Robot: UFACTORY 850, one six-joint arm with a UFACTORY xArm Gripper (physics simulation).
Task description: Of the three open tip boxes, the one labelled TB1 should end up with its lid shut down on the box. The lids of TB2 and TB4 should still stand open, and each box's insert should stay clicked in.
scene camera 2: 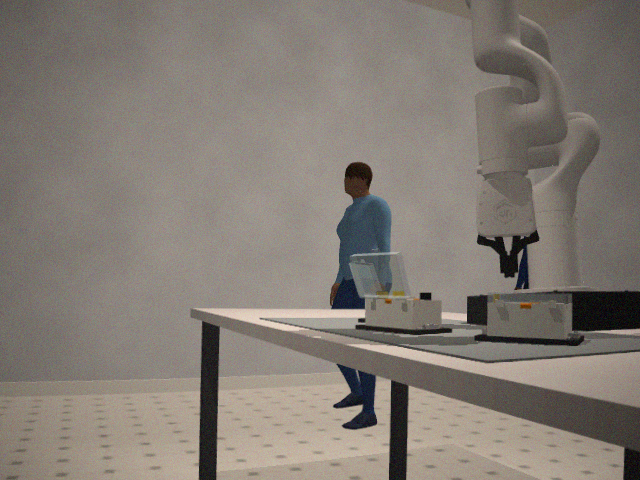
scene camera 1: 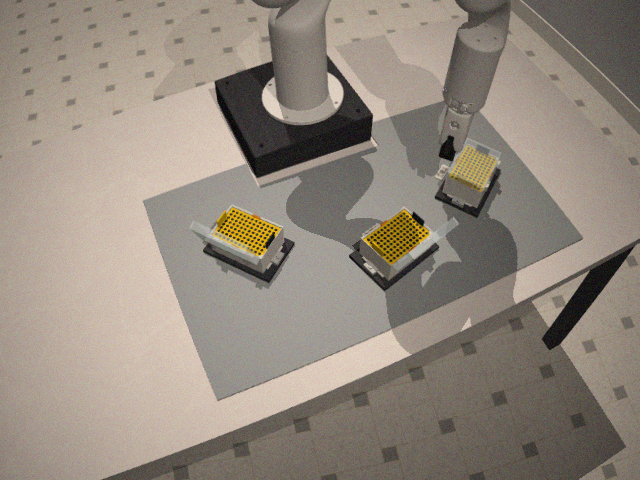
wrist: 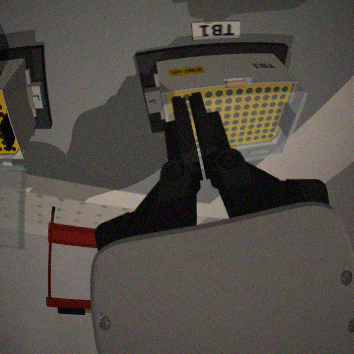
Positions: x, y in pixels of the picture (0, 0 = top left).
Labels:
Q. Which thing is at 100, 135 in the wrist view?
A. A grey mat.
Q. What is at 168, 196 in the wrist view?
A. My gripper.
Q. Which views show my gripper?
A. Scene camera 2, scene camera 1 and the wrist view: all of them.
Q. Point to a tip box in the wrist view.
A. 166, 69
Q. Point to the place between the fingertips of my gripper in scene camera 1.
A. At 446, 156

